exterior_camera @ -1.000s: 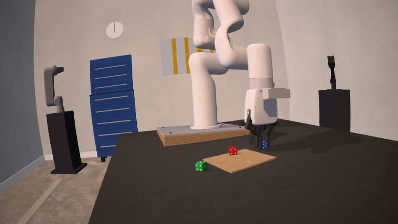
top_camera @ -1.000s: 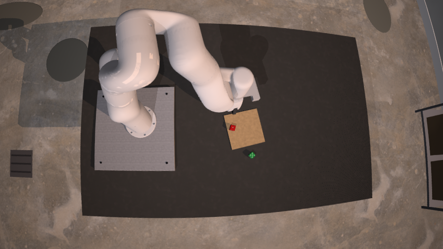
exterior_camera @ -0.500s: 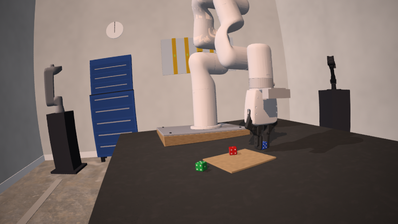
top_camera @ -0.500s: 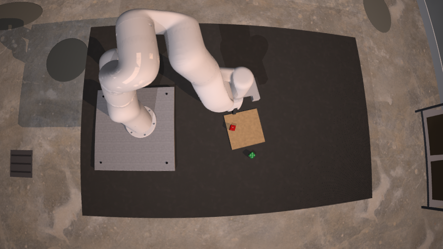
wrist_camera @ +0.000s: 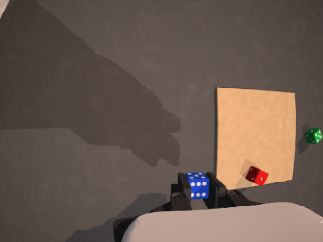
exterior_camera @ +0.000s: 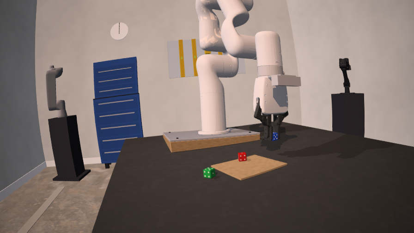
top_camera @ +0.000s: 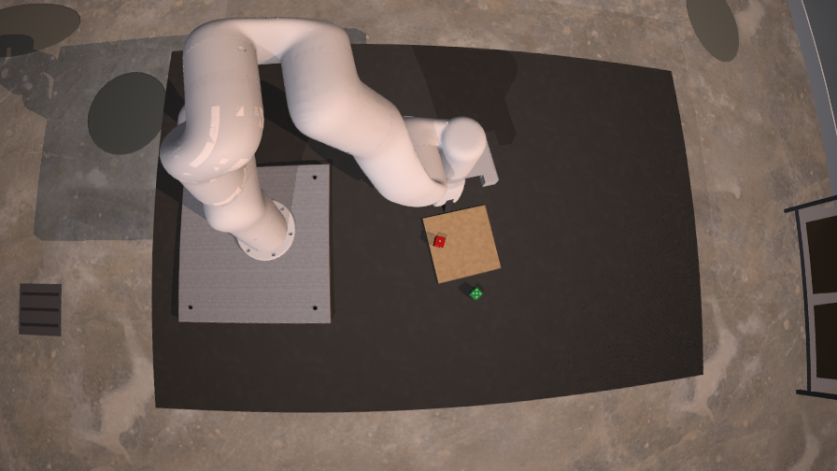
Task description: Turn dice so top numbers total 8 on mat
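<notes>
Right now the red die is 30 mm ahead of my hand, 100 mm to the right of it and 50 mm below it. The rest, counted from my hand: tan mat: 80 mm ahead, 90 mm to the right, 60 mm below; green die: 120 mm ahead, 190 mm to the right, 50 mm below; blue die: 10 mm below.
</notes>
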